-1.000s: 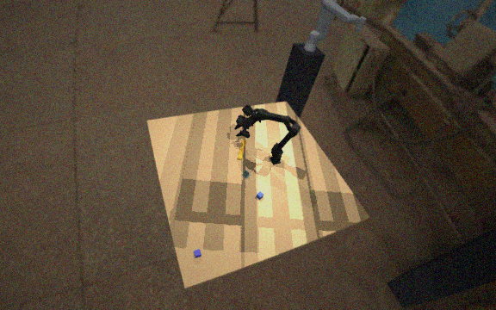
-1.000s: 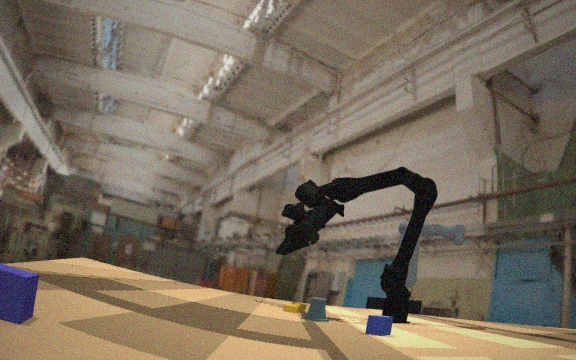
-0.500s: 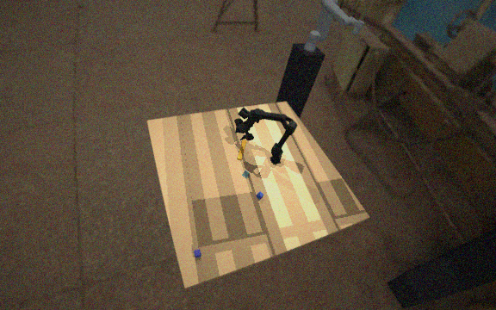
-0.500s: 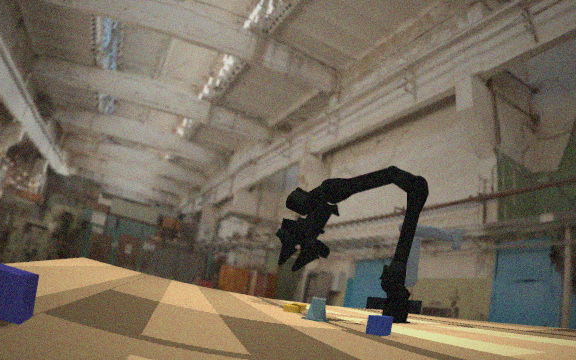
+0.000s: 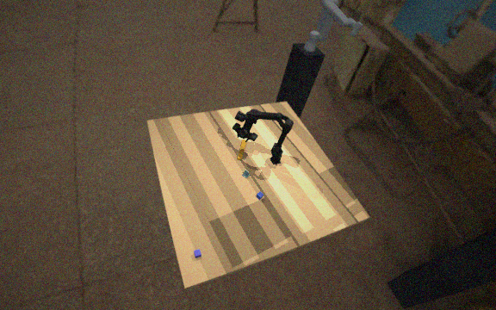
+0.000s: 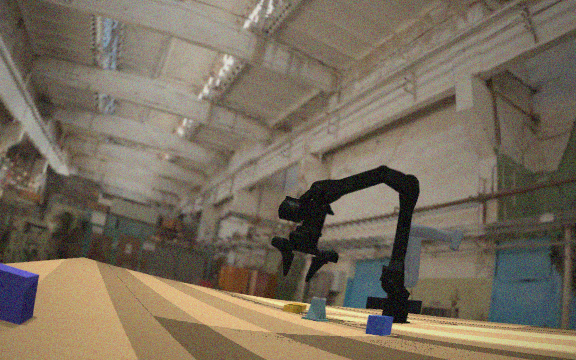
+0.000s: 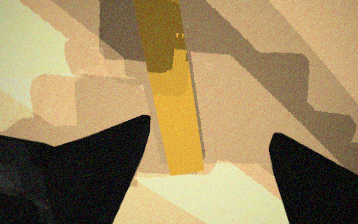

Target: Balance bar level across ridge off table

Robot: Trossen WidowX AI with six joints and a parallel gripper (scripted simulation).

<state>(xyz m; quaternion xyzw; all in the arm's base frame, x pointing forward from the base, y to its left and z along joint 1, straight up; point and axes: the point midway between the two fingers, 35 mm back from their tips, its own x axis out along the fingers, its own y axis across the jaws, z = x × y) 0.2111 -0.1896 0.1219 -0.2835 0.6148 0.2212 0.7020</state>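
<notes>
Now: the yellow bar 80 mm below my gripper tip and 30 mm to the left of it. The rest, counted from my gripper tip: blue cube 690 mm to the left, 520 mm ahead, 70 mm below.
</notes>
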